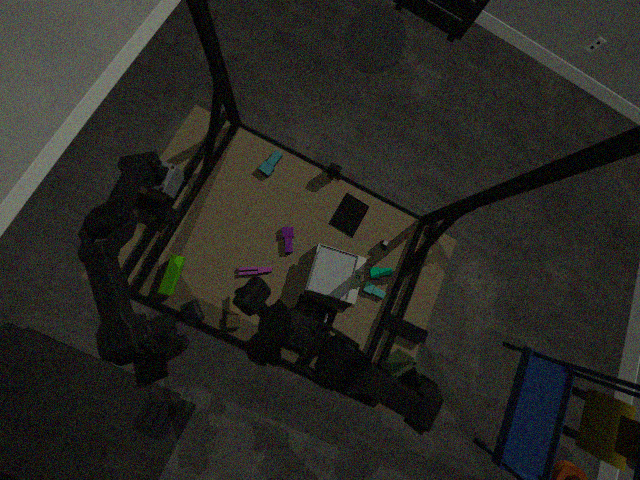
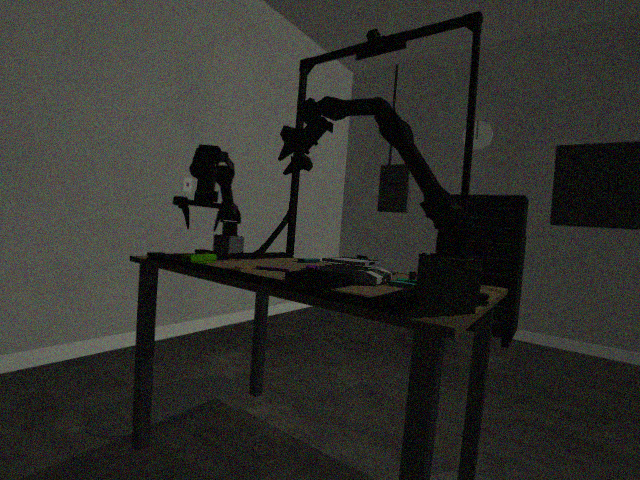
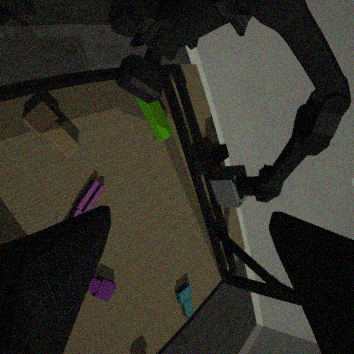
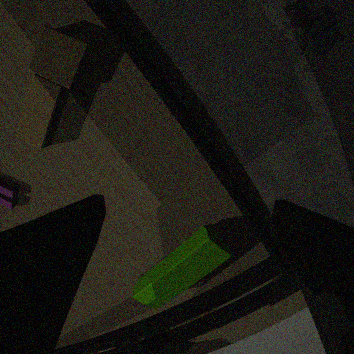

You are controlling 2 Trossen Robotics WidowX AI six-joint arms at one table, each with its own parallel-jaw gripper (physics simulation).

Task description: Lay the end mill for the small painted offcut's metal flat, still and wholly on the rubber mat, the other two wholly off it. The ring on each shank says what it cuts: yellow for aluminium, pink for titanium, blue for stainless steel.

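Frame: origin at the left arm's base, x ahead, y left, z up, level; centimetres.
Seen in the pictures: left gripper, between the fingertips: (image 2: 281, 167) (image 3: 192, 218); right gripper, between the fingertips: (image 1: 178, 320) (image 2: 201, 230) (image 3: 124, 62) (image 4: 190, 206); left arm's base, origin of its link: (image 1: 411, 380) (image 2: 449, 256); right arm's base, origin of its link: (image 1: 155, 173) (image 2: 229, 235) (image 3: 241, 185).
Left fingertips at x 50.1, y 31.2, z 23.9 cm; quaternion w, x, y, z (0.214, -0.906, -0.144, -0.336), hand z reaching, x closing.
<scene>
Pixels of each thing's top centre, then the offset from my left fingertips to it. "*": a spot on its surface instead.
- small pale piece, centre of its top: (image 1: 385, 242) dx -6.2, dy -50.5, dz -32.8 cm
- black slotted holder, centre of its top: (image 2: 320, 273) (image 1: 311, 321) dx -18.6, dy -10.8, dz -33.1 cm
- white box, a spot on its surface: (image 1: 333, 271) * dx -6.1, dy -26.0, dz -29.7 cm
- green block, centre of its top: (image 4: 178, 279) (image 3: 157, 111) (image 2: 200, 254) (image 1: 170, 274) dx +19.1, dy +24.6, dz -32.8 cm
The light is very dim. A dark flat square (image 1: 349, 214), which looks like the rubber mat, lies towards the table's far edge; I see no end mill on it. A small pale piece (image 1: 384, 243) lies to its right. The end mills, their ring colours and the painted offcut cannot be told apart for certain; a black slotted holder (image 1: 326, 310) stands partly hidden under the left arm. My left gripper (image 2: 282, 166) (image 3: 192, 218) is open and empty, high above the table. My right gripper (image 2: 201, 227) (image 4: 190, 206) is open and empty, above the table's left side.
A white box (image 1: 333, 271) stands right of centre. Purple (image 1: 287, 240) (image 3: 103, 289), pink (image 1: 253, 271) (image 3: 90, 198) and teal (image 1: 270, 163) (image 3: 185, 301) pieces lie about. A green block (image 1: 171, 274) (image 2: 203, 257) (image 3: 155, 119) (image 4: 182, 267) lies at the left; green (image 1: 381, 272) and teal pieces lie right.
</scene>
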